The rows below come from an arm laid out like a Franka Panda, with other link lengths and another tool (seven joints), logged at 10 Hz.
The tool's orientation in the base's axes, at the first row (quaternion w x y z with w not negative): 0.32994, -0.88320, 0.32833, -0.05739
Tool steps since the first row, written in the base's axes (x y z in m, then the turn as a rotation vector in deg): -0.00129, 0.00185, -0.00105, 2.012, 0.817, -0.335; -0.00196, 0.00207, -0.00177, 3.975, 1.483, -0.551; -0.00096, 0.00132, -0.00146, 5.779, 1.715, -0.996; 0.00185, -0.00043, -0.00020, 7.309, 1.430, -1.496; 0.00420, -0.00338, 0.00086, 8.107, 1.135, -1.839; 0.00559, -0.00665, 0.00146, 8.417, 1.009, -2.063; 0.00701, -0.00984, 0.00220, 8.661, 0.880, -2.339; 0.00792, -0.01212, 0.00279, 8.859, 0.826, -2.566; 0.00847, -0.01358, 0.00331, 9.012, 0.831, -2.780; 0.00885, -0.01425, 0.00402, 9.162, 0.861, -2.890
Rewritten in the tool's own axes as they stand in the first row. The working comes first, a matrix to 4 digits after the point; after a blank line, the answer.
The tool's axes in the first row as the columns of a matrix, in the base's axes (used below as rounded here):
0.7778, -0.5421, 0.3180
-0.6178, -0.5667, 0.5451
-0.1153, -0.6205, -0.7757

-0.00203, 0.00030, 0.00141, 1.099, -1.346, 1.345; -0.00260, 0.00099, 0.00188, 2.239, -2.653, 2.500; -0.00139, 0.00068, 0.00155, 3.550, -3.487, 3.545; 0.00173, -0.00064, 0.00051, 4.974, -3.844, 4.264; 0.00526, -0.00090, -0.00117, 5.816, -3.897, 4.623; 0.00829, -0.00017, -0.00298, 6.161, -3.855, 4.827; 0.01128, 0.00041, -0.00484, 6.463, -3.742, 5.048; 0.01333, 0.00084, -0.00625, 6.676, -3.678, 5.258; 0.01460, 0.00105, -0.00728, 6.817, -3.631, 5.475; 0.01522, 0.00078, -0.00807, 6.927, -3.661, 5.625
